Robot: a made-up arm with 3 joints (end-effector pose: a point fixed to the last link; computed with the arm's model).
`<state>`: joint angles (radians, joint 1 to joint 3).
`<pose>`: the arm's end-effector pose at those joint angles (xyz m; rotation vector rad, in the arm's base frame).
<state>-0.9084 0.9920 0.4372</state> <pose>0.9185 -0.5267 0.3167 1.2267 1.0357 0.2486</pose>
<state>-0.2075 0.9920 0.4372</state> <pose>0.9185 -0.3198 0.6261 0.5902 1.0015 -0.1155</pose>
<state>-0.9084 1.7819 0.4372</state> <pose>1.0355 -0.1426 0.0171 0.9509 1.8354 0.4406</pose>
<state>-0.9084 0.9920 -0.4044</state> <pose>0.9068 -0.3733 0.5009 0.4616 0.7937 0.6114</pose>
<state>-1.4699 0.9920 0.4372</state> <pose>0.9185 -0.5142 0.0165 1.7277 0.9970 0.5660</pose>
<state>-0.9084 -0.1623 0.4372</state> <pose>0.2544 -0.7257 0.4718 1.3424 -0.1704 -0.0409</pose>
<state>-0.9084 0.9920 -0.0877</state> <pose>0.9312 -0.4400 0.4414 0.7508 0.8947 0.4865</pose>
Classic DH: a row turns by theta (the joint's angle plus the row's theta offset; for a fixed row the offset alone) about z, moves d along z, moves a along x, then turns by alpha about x. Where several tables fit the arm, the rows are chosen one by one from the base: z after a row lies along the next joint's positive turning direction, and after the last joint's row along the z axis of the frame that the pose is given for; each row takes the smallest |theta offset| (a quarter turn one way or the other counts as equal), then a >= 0, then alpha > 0; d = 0 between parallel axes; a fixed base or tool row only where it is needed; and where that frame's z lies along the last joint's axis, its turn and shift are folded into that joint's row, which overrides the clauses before.
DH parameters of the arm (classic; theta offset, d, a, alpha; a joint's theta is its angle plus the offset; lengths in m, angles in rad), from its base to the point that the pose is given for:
base (fixed): -1.5708 0.1883 0 1.5708
joint 1: 1.5708 -0.3927 0.1104 -1.5708
joint 2: 0 -0.1186 0.3754 -1.5708
joint 3: -1.5708 -0.0337 0.022 -1.5708
tool (fixed): -1.5708 0.293 0 0

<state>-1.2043 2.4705 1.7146</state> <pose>0.6400 -0.0105 -0.2487 1.0048 2.8053 -0.7317</pose>
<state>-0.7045 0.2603 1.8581</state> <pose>0.4408 -0.5825 0.2470 2.5440 0.2912 -0.1895</pose>
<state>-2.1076 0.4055 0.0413</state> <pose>0.6257 -0.5790 -0.2828 2.1140 0.2531 0.4245</pose>
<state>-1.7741 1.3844 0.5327</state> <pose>1.0144 -0.2064 -0.1079 1.8569 1.3699 0.9794</pose>
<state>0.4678 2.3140 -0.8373</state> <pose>0.8243 -0.0069 -0.0776 -0.6419 2.3662 0.4422</pose>
